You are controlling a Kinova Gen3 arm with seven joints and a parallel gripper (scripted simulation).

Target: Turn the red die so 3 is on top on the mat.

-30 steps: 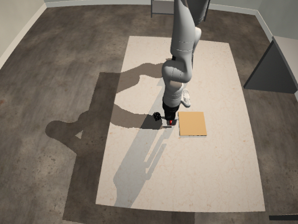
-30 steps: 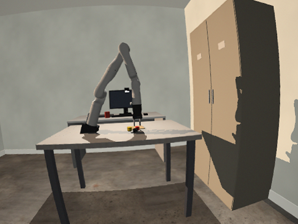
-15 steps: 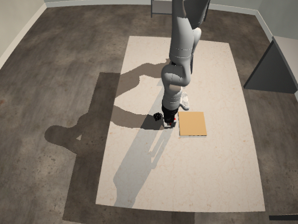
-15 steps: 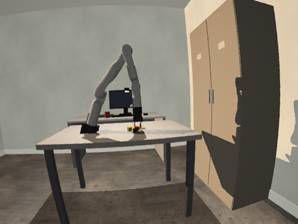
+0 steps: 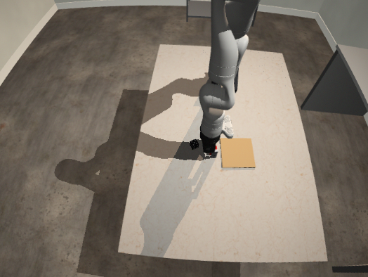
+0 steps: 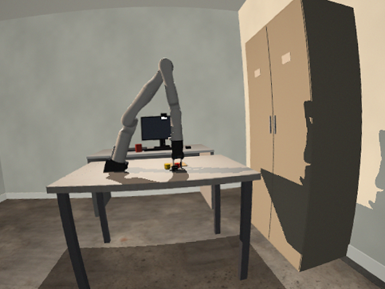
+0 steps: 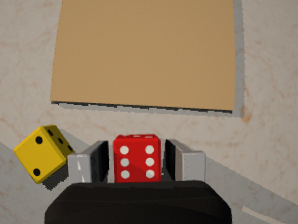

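Now: the red die right at my hand. Round my hand: tan mat 30 mm behind, 100 mm to the left, 20 mm below; then black die 10 mm behind, 80 mm to the right; then yellow die 60 mm behind, 20 mm to the right.
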